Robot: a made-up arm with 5 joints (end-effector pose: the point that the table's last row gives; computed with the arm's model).
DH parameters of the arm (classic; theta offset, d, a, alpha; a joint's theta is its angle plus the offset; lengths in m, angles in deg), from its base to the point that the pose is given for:
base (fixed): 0 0 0 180
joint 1: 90 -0.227 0.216 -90
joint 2: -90 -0.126 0.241 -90
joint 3: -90 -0.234 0.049 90
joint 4: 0 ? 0.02 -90
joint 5: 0 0.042 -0.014 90
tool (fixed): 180 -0.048 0 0
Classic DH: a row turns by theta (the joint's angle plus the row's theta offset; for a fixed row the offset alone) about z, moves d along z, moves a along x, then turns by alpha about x.
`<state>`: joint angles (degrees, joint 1 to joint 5).
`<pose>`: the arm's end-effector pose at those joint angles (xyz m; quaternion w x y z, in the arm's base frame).
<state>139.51 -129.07 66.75 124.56 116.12</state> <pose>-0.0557 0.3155 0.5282 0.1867 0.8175 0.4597 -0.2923</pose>
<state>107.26 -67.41 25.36 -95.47 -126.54</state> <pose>-0.0573 0.0946 0.5015 0.0862 0.9230 -0.3562 0.1171</pose>
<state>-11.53 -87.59 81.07 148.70 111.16</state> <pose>-0.1807 -0.0027 0.4969 0.2415 -0.2438 0.8168 -0.4637</pose>
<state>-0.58 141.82 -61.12 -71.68 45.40</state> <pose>0.3064 -0.4000 0.1446 0.1797 0.9108 0.2993 0.2202</pose>
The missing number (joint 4, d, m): 0.27
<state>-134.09 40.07 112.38 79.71 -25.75</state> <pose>0.2526 0.1427 -0.1586 0.2395 -0.0894 0.8564 -0.4486</pose>
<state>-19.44 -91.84 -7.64 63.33 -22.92</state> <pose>0.1923 -0.1470 0.4196 0.5241 0.5703 -0.1232 0.6205</pose>
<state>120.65 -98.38 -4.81 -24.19 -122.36</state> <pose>-0.2698 0.1344 0.4405 0.5878 0.7897 -0.0638 0.1638</pose>
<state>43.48 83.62 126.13 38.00 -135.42</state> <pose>-0.5100 -0.4382 0.0136 0.4222 -0.7856 0.2221 -0.3939</pose>
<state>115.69 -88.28 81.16 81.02 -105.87</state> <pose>0.0679 0.1263 0.3787 0.5957 0.1500 0.0329 -0.7884</pose>
